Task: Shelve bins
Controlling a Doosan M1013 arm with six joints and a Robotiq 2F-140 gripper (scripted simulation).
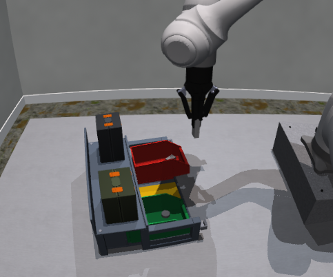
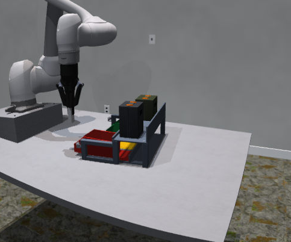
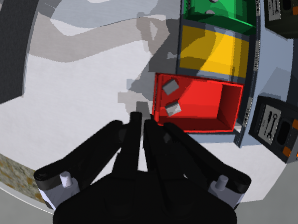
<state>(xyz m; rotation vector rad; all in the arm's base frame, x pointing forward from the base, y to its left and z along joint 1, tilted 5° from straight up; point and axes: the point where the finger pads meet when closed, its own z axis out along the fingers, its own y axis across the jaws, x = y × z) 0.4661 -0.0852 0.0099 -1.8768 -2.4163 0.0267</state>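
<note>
My gripper is now 11 cm short of the red bin, 11 cm above it and 3 cm to the right of it. The rest, counted from my hand: green bin: 26 cm to the left, 12 cm below, 11 cm ahead.
</note>
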